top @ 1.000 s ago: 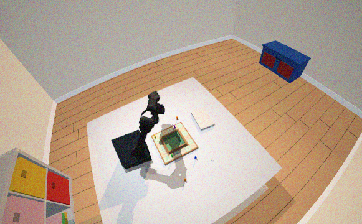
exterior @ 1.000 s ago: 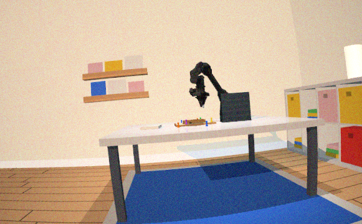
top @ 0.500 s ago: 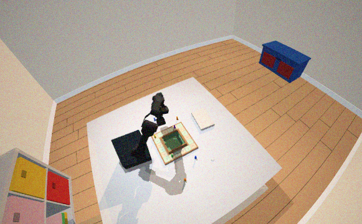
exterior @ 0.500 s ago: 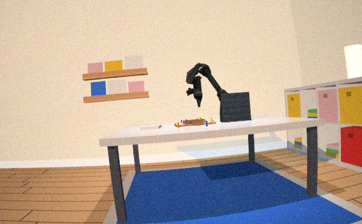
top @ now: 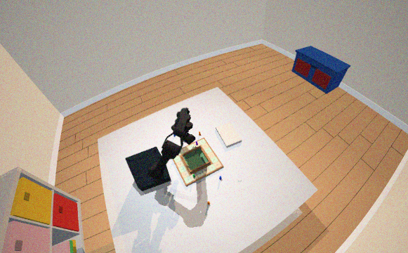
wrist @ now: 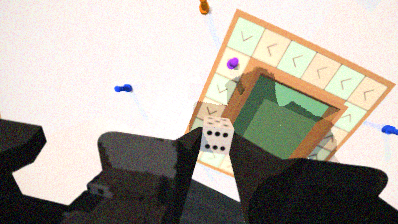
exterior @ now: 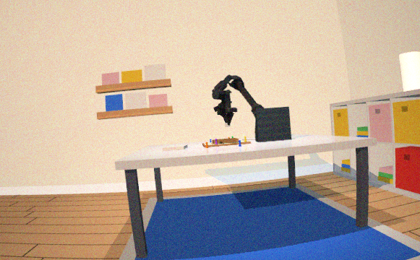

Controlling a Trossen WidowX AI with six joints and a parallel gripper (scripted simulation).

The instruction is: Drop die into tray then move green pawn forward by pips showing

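The green pawn lies 220 mm to the right of my gripper tip, 90 mm below it and 50 mm behind it. From my gripper tip the other things lie so: yellow pawn (100 mm behind, 90 mm below); then white die (right at my gripper tip); then purple pawn (90 mm below, 80 mm ahead).
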